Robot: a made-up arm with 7 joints.
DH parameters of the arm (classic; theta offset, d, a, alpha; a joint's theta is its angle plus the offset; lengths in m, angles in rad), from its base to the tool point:
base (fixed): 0 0.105 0 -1.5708
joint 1: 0 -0.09 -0.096 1.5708
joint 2: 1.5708 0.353 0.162 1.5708
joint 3: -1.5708 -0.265 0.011 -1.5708
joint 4: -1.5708 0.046 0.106 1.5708
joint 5: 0 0.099 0.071 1.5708
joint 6: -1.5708 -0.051 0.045 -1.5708
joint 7: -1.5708 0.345 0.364 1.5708
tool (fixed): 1.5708 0.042 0 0
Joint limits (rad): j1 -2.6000..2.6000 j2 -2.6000..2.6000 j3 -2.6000..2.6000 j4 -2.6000..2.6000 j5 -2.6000..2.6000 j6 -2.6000..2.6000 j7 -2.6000..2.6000
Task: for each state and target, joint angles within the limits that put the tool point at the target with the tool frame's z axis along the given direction. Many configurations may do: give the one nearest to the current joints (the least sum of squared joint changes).
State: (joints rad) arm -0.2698 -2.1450 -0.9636 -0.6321 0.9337 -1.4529 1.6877
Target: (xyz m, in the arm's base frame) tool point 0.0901 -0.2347 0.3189 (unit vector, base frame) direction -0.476 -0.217 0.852
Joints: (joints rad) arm 0.0646 -1.5788 -0.6020 -1.3486 0.6238 -0.9554 1.8031
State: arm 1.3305 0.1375 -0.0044 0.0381 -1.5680 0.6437 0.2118
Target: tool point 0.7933 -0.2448 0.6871 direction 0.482 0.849 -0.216
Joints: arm 1.5538 0.7202 0.0896 0.1259 -2.2293 1.0102 -0.2051
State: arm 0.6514 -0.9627 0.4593 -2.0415 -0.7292 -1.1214 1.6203
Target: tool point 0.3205 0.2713 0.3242 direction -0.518 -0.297 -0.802
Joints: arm 0.0571 -1.0349 0.2009 -1.6671 -0.5513 -1.8029 1.8031
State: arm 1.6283 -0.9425 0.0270 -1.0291 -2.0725 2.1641 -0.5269
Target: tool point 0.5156 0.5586 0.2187 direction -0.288 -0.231 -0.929
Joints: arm 1.5599 -0.4324 0.1143 -0.4970 -2.0480 2.6000 -0.5614
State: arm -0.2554 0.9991 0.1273 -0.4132 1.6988 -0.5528 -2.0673
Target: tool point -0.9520 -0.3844 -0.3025 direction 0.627 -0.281 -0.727
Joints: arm -1.0230 1.1838 0.5744 -0.5841 1.7003 -0.4597 -2.1769
